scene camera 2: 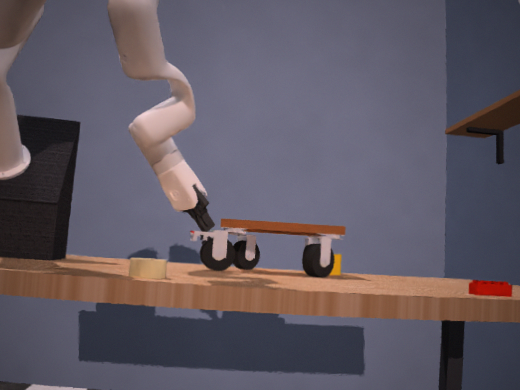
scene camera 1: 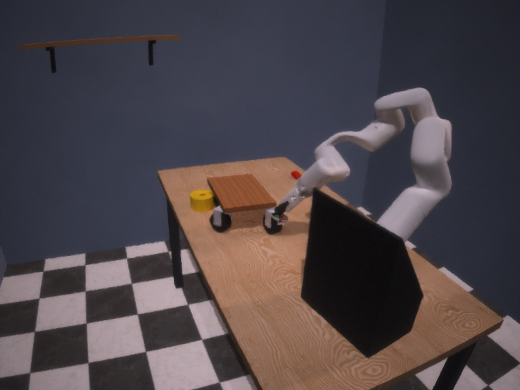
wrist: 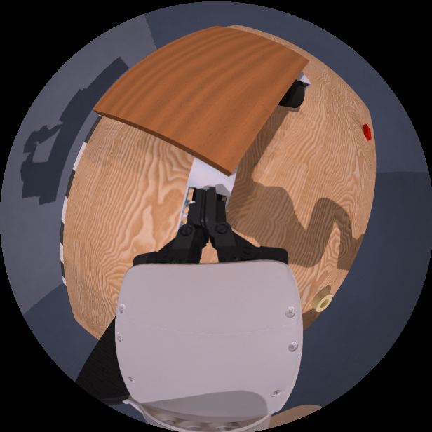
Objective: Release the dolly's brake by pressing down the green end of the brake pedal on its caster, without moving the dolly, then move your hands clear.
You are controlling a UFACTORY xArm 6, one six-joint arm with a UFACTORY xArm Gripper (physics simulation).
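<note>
The dolly has a brown wooden deck (scene camera 1: 242, 192) (scene camera 2: 282, 227) (wrist: 200, 90) and stands upright on black-wheeled casters. The caster (scene camera 1: 272, 225) (scene camera 2: 217, 254) nearest the arm carries the brake pedal (scene camera 2: 202, 234), which sticks out away from the deck. In scene camera 1 its green end (scene camera 1: 276, 216) lies beside the fingertips and its red end (scene camera 1: 283, 218) farther out. My gripper (scene camera 1: 278, 212) (scene camera 2: 209, 228) (wrist: 208, 199) is shut and empty, tilted down, with its fingertips at the pedal's inner part by the caster top. Whether they touch it is unclear. The fingers hide the green end in the wrist view.
A yellow cylinder (scene camera 1: 201, 201) (scene camera 2: 337, 265) stands beyond the dolly. A red brick (scene camera 1: 296, 175) (scene camera 2: 490, 288) (wrist: 367, 132) and a beige ring (scene camera 2: 148, 268) (wrist: 317, 301) lie near table edges. A large black block (scene camera 1: 360, 270) (scene camera 2: 35, 190) (wrist: 102, 370) stands near the arm's base. A shelf (scene camera 1: 100, 41) (scene camera 2: 487, 117) hangs on the wall.
</note>
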